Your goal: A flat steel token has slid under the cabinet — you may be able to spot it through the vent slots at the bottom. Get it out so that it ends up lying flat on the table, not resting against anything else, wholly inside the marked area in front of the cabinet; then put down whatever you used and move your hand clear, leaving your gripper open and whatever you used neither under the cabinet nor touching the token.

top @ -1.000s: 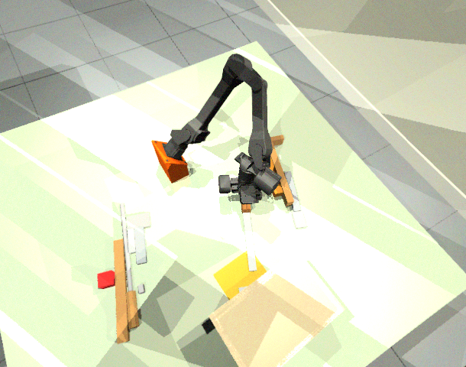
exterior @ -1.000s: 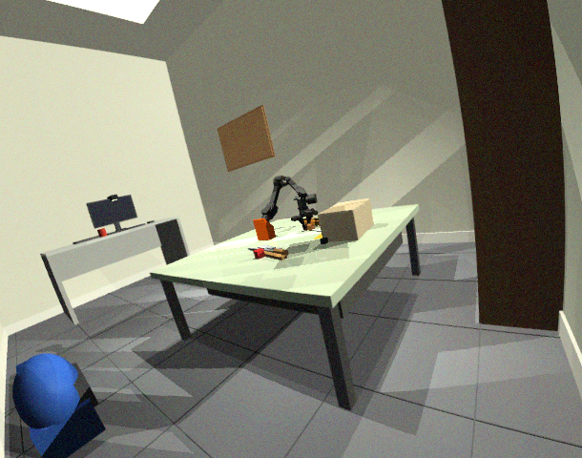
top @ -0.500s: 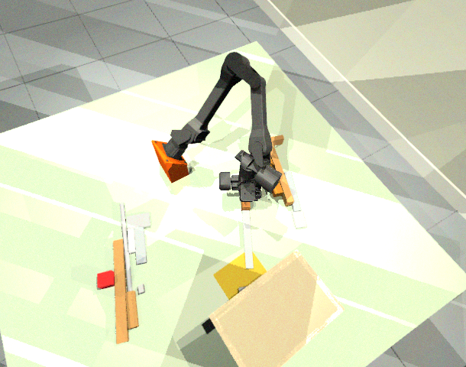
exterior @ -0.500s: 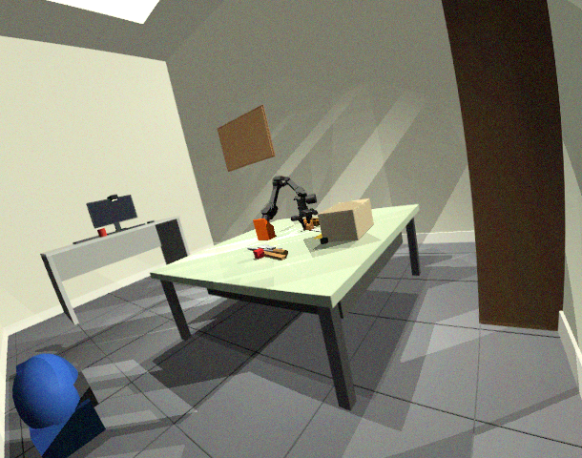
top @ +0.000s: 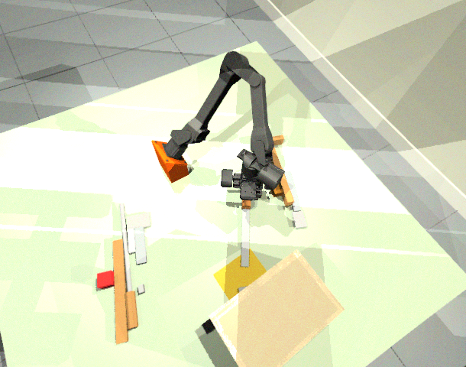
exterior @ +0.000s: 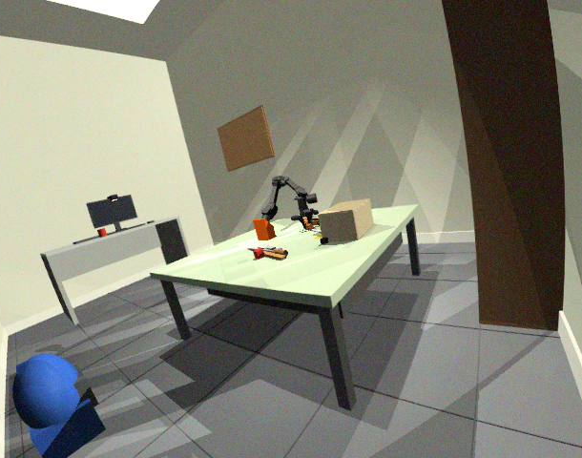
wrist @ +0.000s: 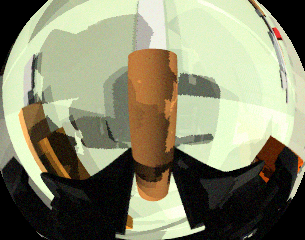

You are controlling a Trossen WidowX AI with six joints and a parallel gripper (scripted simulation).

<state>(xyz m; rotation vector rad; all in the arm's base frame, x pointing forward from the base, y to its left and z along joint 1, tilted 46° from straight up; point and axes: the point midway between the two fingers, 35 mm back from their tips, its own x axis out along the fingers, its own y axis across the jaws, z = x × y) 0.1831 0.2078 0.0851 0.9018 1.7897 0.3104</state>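
Now: gripper tip 12 cm to the right of the orange stick, 4 cm past it and 1 cm below it. Round my gripper tip: short bar: 43 cm to the right, 2 cm ahead; small grey cube: 44 cm to the right, 18 cm ahead; steel token: 32 cm ahead, 15 cm to the right, 1 cm below.
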